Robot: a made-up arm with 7 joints.
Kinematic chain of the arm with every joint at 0, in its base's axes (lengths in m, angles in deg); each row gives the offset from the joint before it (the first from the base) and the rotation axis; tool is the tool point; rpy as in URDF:
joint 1: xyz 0 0 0 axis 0.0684 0.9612 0.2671
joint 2: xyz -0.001 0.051 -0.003 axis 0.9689 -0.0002 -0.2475
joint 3: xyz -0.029 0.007 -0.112 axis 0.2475 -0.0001 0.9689
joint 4: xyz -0.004 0 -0.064 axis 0.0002 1 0
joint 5: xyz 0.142 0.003 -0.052 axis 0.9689 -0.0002 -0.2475
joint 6: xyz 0.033 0 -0.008 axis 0.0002 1 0
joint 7: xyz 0.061 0 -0.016 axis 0.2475 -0.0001 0.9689
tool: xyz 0 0 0 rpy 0 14.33 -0.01
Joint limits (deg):
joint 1: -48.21..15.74
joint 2: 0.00..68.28
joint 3: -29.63..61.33
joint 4: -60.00..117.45
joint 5: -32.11..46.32
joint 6: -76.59..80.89
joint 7: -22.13..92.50
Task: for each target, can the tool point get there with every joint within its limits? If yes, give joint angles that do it. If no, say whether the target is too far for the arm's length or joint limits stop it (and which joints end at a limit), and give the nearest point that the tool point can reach.
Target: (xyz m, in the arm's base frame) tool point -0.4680 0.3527 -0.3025
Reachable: no: too far | nearest point -0.2811 0.2558 -0.2221 | short by 0.225 m
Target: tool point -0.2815 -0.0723 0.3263
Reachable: no: joint limits stop it (at a limit: joint 1, joint 2, joint 3, joint 4, joint 5) | nearest point -0.0127 0.0666 0.1371 | short by 0.357 m
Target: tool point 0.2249 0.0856 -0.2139
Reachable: yes | joints -12.39 20.04 -9.85 17.12 -7.86 -59.63 71.68
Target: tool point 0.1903 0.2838 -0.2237
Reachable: yes | joints -10.08 43.32 8.34 19.36 -1.07 55.84 28.83
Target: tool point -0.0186 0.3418 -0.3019
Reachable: yes | joints -6.87 41.27 16.39 93.71 -14.81 -33.92 -4.30
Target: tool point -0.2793 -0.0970 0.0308
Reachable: no: joint limits stop it (at a limit: joint 1, joint 2, joint 4, joint 6) | nearest point -0.2694 -0.0210 -0.2134 | short by 0.256 m
